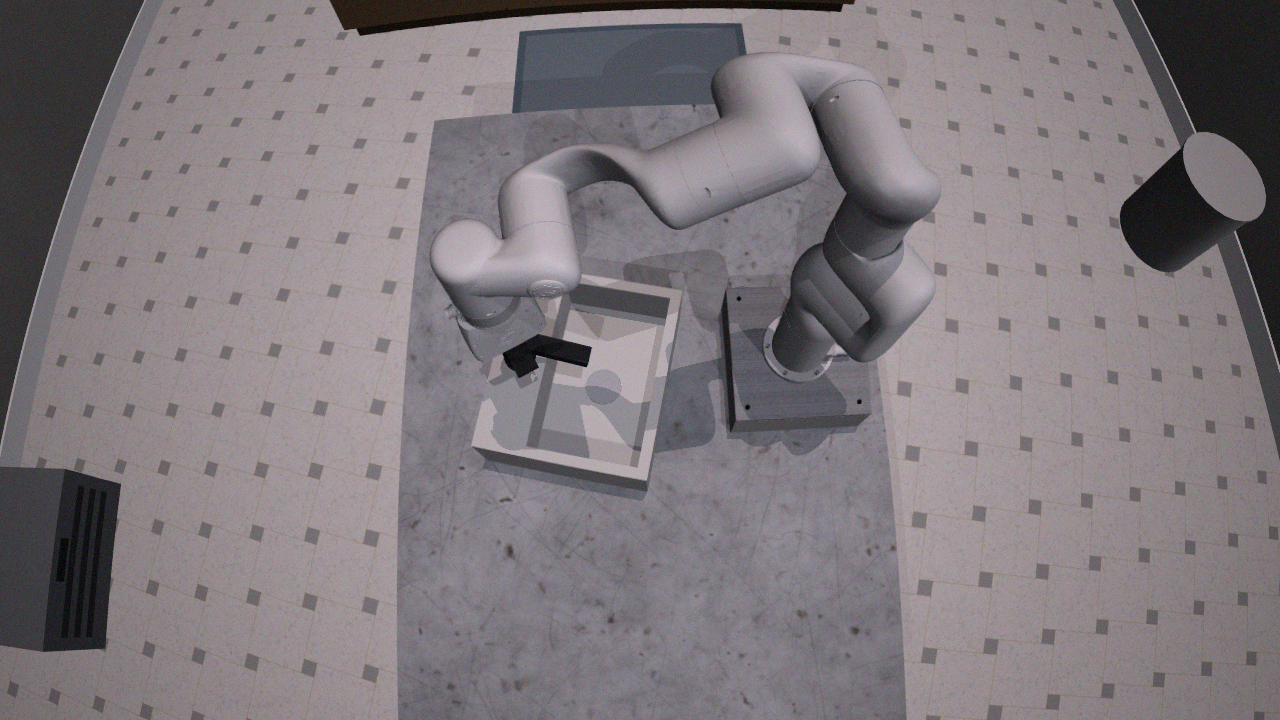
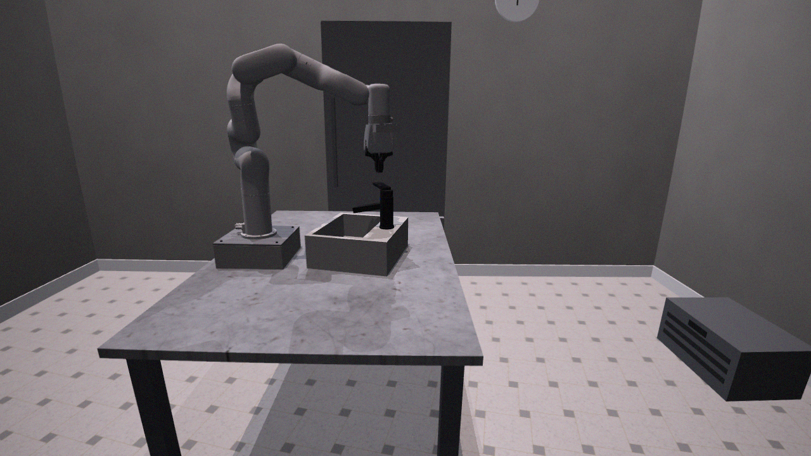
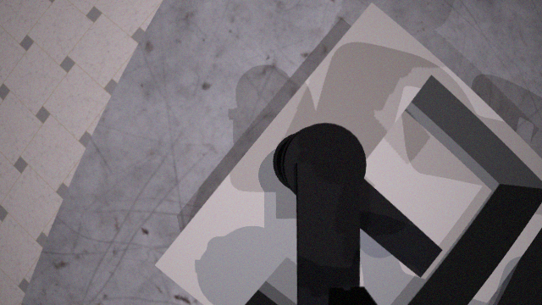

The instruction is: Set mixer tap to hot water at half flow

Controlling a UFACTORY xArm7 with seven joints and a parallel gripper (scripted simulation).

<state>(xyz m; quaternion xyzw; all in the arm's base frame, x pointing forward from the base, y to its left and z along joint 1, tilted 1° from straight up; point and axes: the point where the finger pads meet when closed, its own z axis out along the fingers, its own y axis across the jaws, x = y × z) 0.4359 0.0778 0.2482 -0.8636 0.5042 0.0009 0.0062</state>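
The lever lies 10 mm ahead of my hand, 20 mm to the right of it and 70 mm below it. The rest, counted from my hand: black mixer tap: 10 mm ahead, 40 mm to the right, 110 mm below; grey sink block: 80 mm behind, 40 mm to the right, 300 mm below.
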